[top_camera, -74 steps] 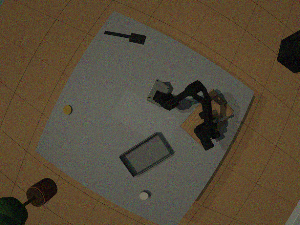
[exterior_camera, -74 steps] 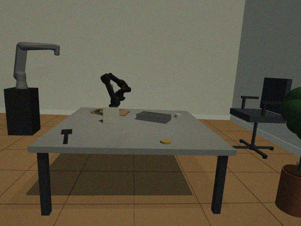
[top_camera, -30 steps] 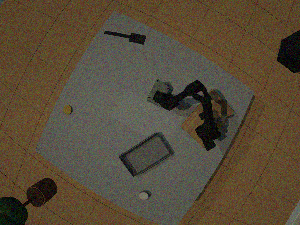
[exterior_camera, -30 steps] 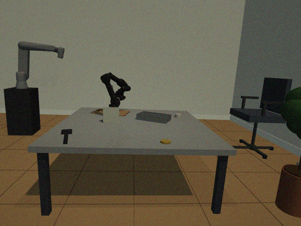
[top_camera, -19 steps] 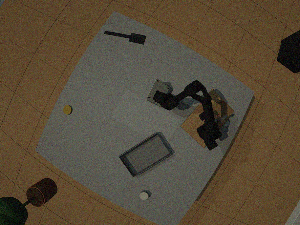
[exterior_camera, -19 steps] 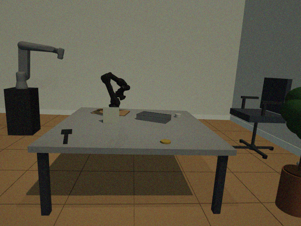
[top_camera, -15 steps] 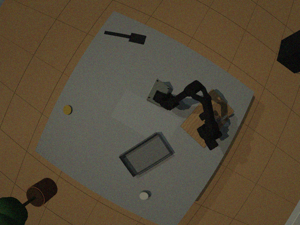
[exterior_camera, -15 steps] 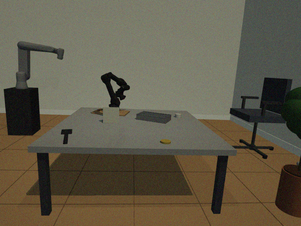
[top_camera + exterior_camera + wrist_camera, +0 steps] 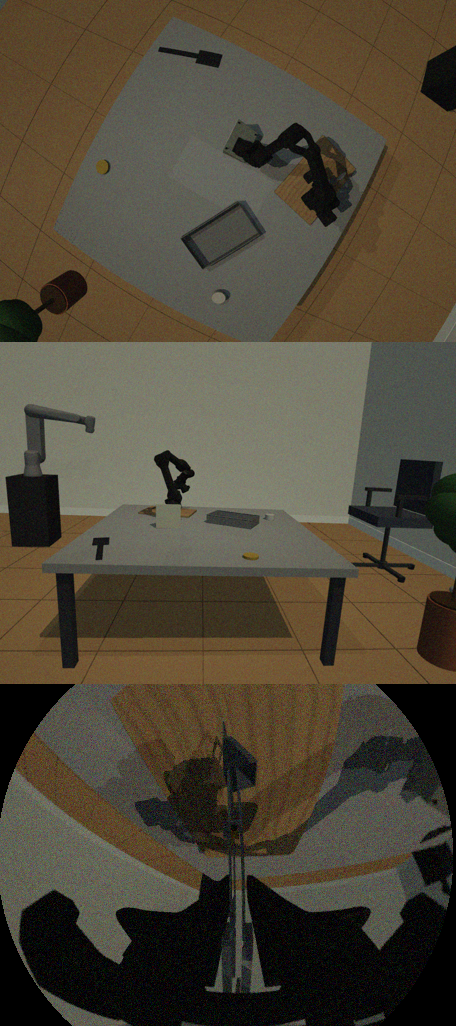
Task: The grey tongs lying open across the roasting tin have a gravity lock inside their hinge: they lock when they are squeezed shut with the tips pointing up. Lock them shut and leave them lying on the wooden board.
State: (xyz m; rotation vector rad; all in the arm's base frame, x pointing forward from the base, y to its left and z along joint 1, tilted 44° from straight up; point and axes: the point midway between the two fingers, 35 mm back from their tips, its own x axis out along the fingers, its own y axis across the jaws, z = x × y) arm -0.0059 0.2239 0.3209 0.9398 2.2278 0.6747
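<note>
The wooden board lies 130 mm below my gripper tip and 10 mm behind it. From my gripper tip the other things lie so: black spatula (790 mm to the right, 300 mm behind, 140 mm below); then roasting tin (410 mm ahead, 300 mm to the right, 110 mm below); then white disc (700 mm ahead, 180 mm to the right, 120 mm below).
</note>
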